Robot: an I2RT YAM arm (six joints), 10 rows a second.
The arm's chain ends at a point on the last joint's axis. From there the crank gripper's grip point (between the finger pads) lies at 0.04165 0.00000 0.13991 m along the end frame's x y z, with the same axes.
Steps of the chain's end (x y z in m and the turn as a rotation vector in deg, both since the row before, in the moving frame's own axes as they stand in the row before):
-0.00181, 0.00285, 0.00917, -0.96, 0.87, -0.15
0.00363, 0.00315, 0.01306, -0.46, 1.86, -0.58
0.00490, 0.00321, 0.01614, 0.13, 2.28, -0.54
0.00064, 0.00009, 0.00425, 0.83, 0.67, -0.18
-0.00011, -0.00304, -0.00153, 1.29, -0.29, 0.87
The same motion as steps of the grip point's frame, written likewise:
0.00031, 0.00508, 0.00850, -0.96, 0.87, -0.15
0.00815, 0.00382, 0.01163, -0.46, 1.86, -0.58
0.01043, 0.00248, 0.01437, 0.13, 2.28, -0.54
0.00227, -0.00207, 0.00374, 0.83, 0.67, -0.18
-0.00080, -0.00557, -0.00135, 1.29, -0.29, 0.87

